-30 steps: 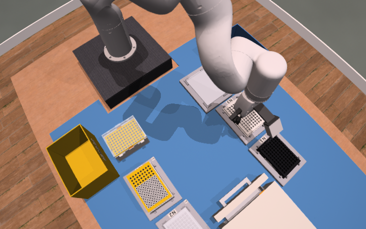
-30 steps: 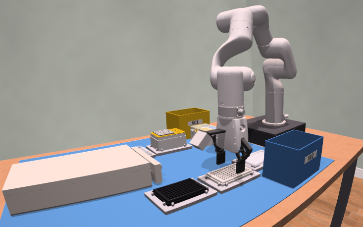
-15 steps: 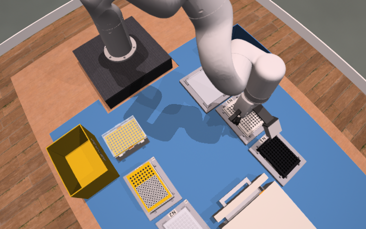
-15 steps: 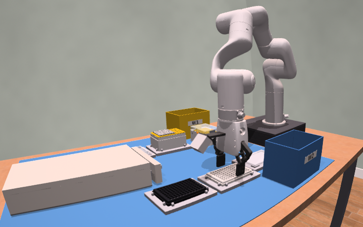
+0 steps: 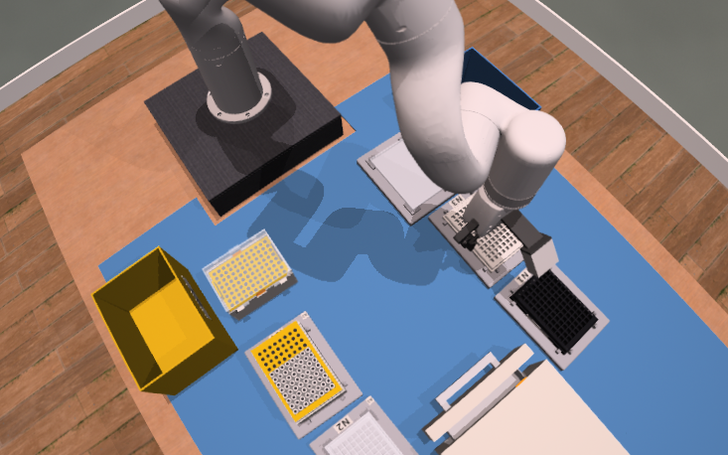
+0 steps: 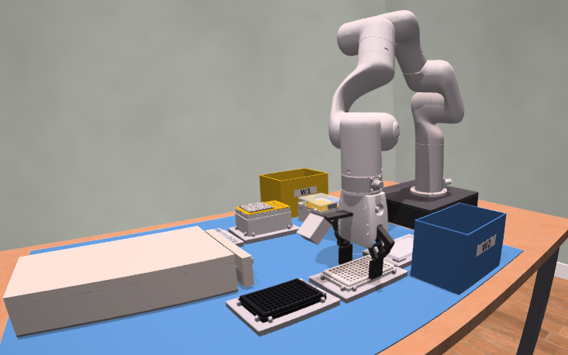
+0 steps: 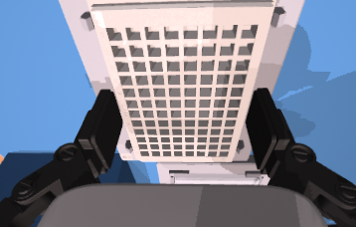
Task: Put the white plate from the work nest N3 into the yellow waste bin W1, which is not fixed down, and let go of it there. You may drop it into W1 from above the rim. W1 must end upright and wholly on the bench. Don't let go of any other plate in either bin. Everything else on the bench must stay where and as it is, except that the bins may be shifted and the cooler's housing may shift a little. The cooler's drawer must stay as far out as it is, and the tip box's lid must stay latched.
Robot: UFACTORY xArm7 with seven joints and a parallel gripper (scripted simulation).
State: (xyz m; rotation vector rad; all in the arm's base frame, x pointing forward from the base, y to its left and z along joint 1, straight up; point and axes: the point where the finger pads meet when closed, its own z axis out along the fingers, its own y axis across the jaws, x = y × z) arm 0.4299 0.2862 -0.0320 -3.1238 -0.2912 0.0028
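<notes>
Right now the white plate is 10 mm below my hand. From my hand the other things lie so: black plate (170 mm ahead, 30 mm to the left, 10 mm below); then flat white lid (160 mm behind, 60 mm to the right, 20 mm below); then nest N3 (30 mm below).
</notes>
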